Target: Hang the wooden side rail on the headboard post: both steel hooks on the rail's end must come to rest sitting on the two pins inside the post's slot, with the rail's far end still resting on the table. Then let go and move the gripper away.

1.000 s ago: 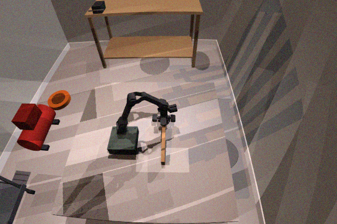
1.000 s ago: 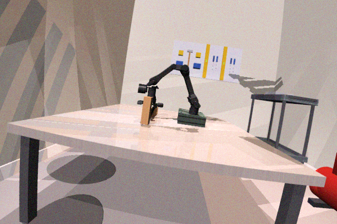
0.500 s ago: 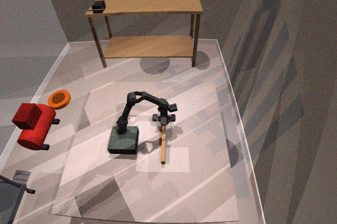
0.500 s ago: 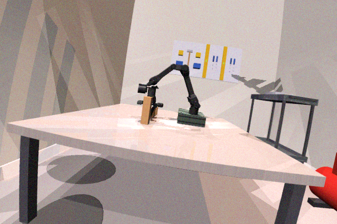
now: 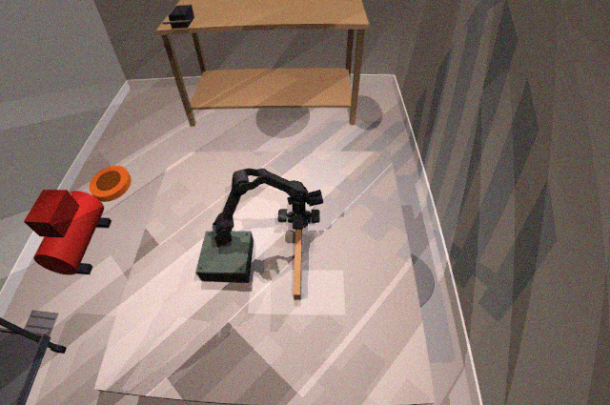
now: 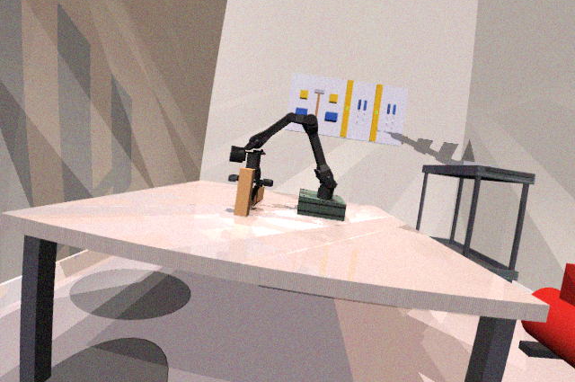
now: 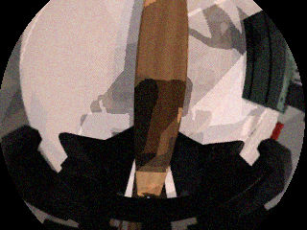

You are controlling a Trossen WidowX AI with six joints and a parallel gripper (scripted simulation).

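My gripper tip is now 110 mm to the right of the wooden headboard post, 40 mm below it and 20 mm short of it.
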